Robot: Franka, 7 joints.
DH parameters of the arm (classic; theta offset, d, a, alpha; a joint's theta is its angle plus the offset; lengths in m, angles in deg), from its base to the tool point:
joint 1: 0 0.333 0 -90
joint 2: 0 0 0 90
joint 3: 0 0.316 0.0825 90
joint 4: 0 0 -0.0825 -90
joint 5: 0 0.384 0 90
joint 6: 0 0 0.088 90
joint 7: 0 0.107 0 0
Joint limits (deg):
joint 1: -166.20..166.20
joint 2: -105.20..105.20
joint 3: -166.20..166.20
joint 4: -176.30..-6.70
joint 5: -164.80..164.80
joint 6: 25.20..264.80
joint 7: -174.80..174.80
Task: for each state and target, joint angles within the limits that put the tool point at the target. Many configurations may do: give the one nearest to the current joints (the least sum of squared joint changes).
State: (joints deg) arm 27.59 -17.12 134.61 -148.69 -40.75 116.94 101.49
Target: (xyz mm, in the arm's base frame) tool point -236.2 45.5 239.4
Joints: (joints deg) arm 32.47 14.82 146.37 -162.68 -31.61 88.61 101.49
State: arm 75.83 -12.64 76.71 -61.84 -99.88 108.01 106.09
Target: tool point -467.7 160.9 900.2
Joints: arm 78.20 -17.01 75.21 -75.71 -95.23 98.54 106.09
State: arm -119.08 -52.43 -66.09 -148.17 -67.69 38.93 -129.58
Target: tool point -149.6 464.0 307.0
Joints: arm -135.42 -60.24 -89.35 -120.64 -80.55 46.06 -129.58
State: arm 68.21 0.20 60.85 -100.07 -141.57 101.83 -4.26
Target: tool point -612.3 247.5 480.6
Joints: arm 102.46 26.83 67.79 -106.94 -143.01 110.88 -4.26
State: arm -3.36 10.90 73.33 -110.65 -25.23 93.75 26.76
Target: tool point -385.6 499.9 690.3
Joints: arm 12.38 -20.77 104.45 -81.33 -24.87 119.21 26.76
